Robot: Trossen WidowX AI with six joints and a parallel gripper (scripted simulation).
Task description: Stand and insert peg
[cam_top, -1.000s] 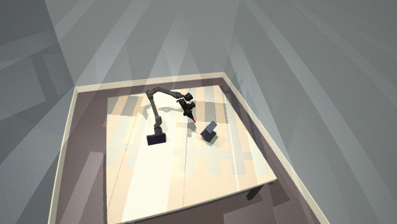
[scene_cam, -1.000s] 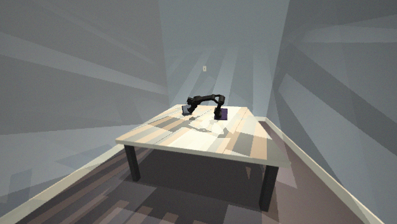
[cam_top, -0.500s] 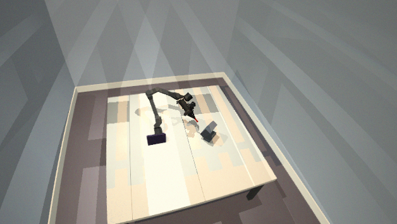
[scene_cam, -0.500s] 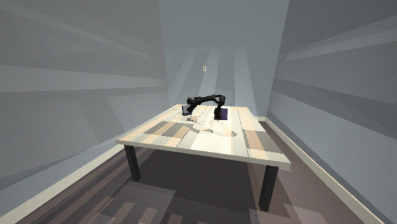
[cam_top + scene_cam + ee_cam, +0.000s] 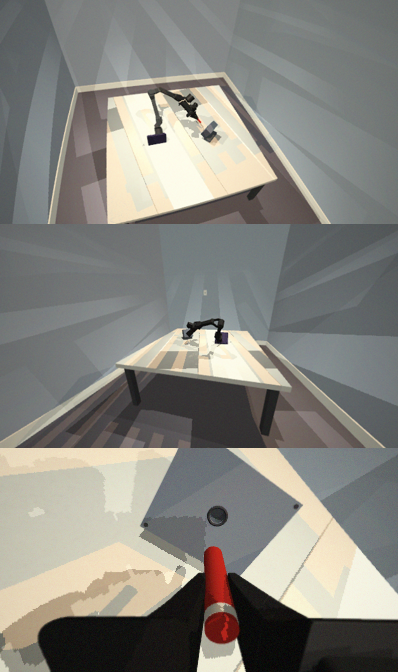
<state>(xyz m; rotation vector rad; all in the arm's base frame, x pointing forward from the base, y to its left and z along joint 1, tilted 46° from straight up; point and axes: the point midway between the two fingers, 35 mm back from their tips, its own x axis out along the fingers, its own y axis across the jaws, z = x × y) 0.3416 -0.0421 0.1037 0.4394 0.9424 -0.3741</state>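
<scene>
My gripper tip is 8 cm short of the sloped panel, 10 cm to the left of it and 5 cm above it. Also, from my gripper tip: red peg (1 cm behind, 1 cm to the left, 1 cm above).
</scene>
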